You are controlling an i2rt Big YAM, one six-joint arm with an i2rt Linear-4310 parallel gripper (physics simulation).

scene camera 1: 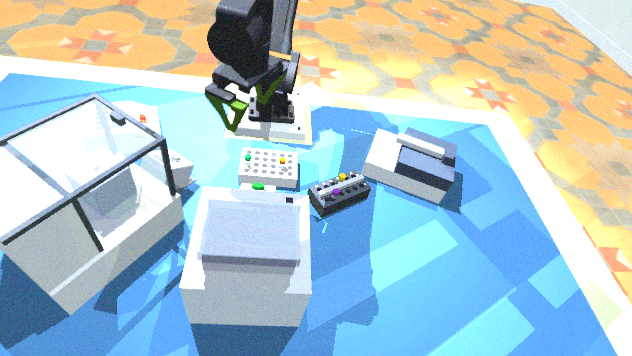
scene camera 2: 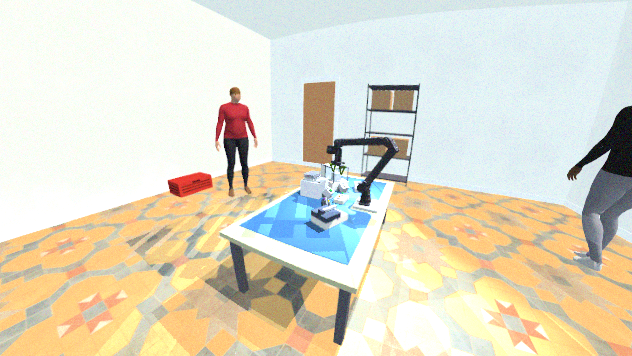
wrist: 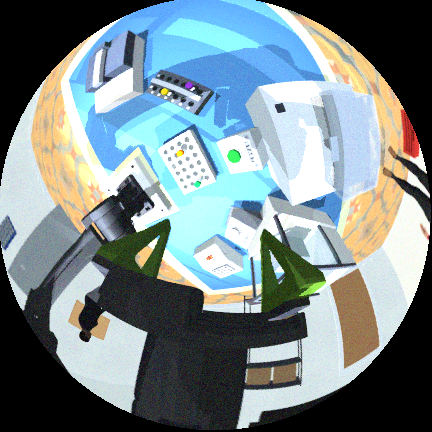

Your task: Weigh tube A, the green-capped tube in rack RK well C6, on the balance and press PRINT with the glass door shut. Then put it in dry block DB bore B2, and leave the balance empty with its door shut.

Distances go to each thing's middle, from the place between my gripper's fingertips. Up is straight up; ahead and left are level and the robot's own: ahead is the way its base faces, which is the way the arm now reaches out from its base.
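The grey lid [scene camera 1: 246, 231] is 21 cm ahead of my hand, 3 cm below it and 1 cm to the left of it. Counted from my hand as well, the balance keypad [wrist: 243, 223] is 17 cm below, 16 cm to the right and 1 cm behind. The glass-box balance [scene camera 1: 94, 190] stands 26 cm to the right of my hand, 11 cm ahead of it and 10 cm below it, whereas the white lidded machine [scene camera 1: 213, 293] is 19 cm ahead of my hand, 12 cm below it and 1 cm to the left of it.
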